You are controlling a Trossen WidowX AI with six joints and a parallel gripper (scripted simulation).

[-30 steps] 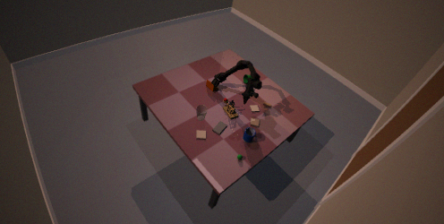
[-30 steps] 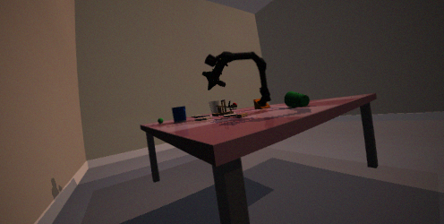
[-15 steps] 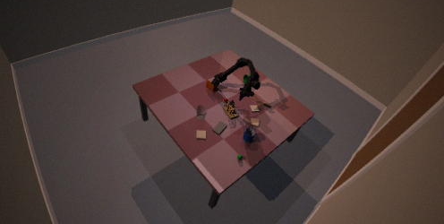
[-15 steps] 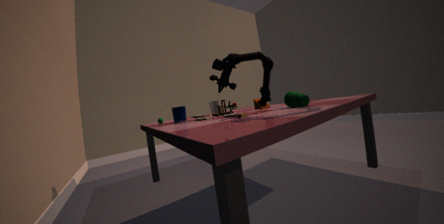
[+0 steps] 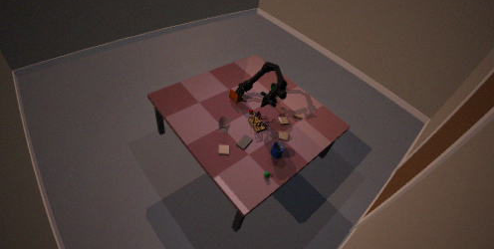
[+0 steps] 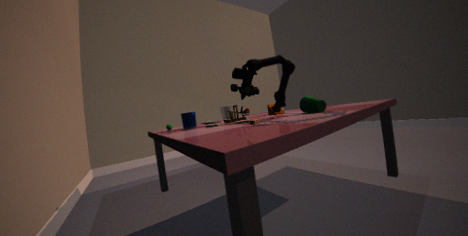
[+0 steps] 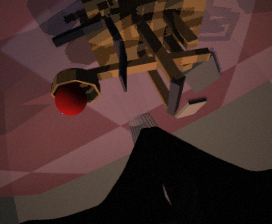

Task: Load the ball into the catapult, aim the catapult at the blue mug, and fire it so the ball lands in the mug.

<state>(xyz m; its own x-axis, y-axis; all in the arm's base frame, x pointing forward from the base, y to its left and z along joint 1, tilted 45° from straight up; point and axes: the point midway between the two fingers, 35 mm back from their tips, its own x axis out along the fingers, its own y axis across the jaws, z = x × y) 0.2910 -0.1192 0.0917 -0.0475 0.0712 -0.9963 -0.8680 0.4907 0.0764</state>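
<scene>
Now: gripper tip 80 mm above the red ball, 60 mm past it and 30 mm to the left of it. The rest, counted from my gripper tip: pale cup 320 mm to the right, 110 mm below, 80 mm behind; dark plate 270 mm to the right, 130 mm below, 100 mm ahead; catapult 90 mm below, 30 mm to the right, 10 mm ahead.
</scene>
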